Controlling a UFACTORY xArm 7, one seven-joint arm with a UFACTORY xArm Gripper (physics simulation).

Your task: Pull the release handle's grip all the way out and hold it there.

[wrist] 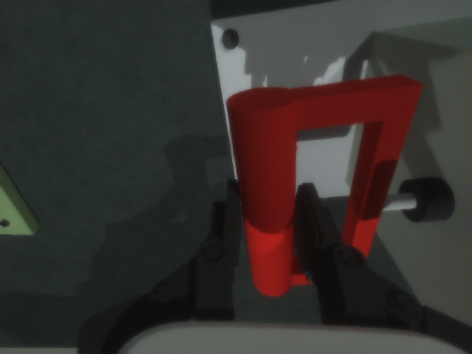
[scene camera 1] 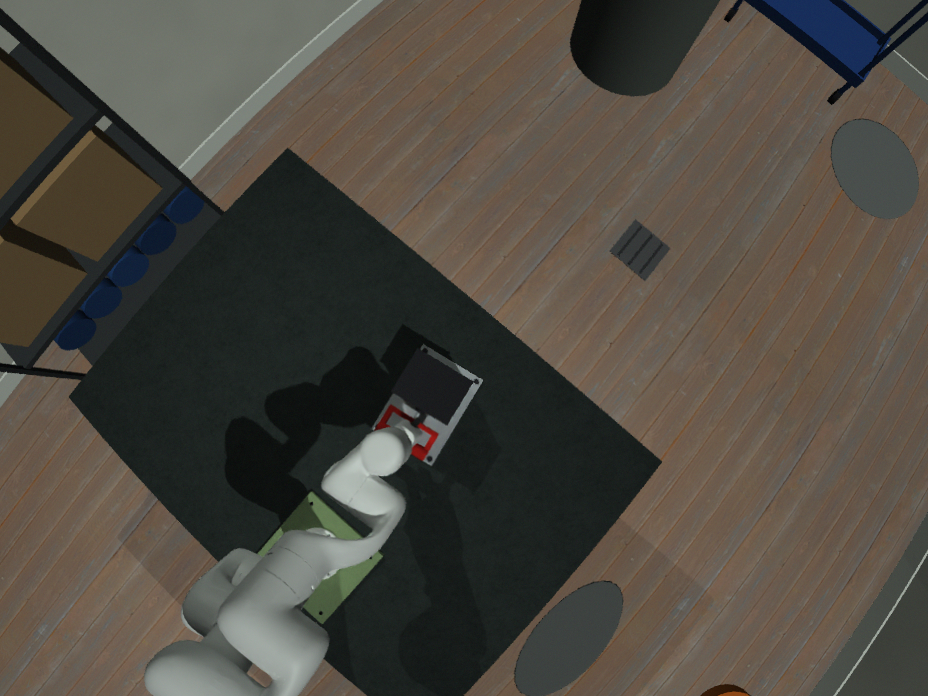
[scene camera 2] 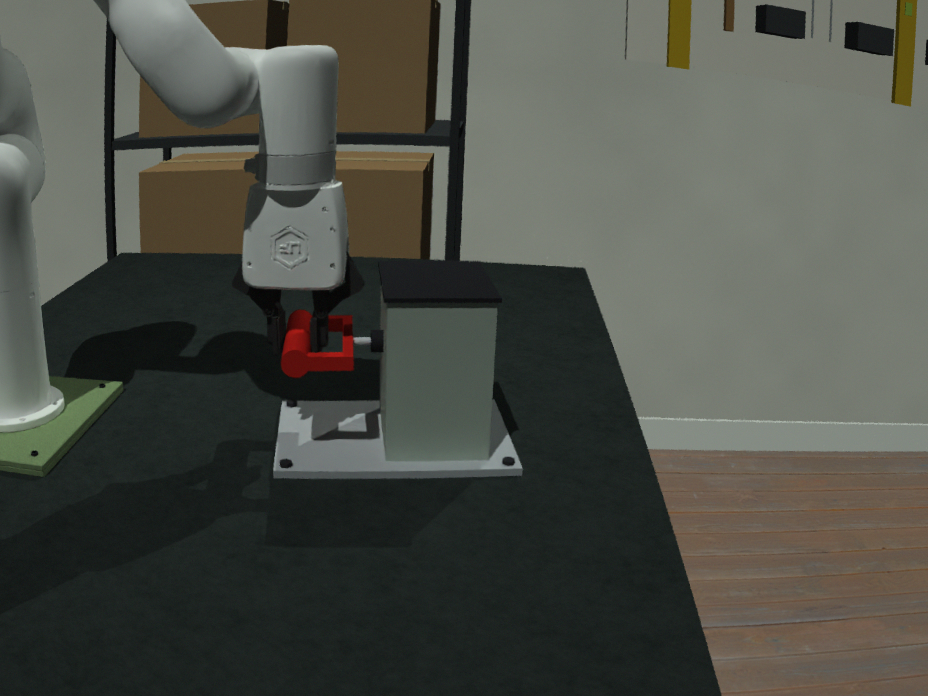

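There is a red grip (scene camera 2: 297, 359) in the scene, which I also find at (wrist: 263, 121) and at (scene camera 1: 420, 452). My own gripper (scene camera 2: 298, 352) is visible to me as well. And I see a base plate (wrist: 252, 51).
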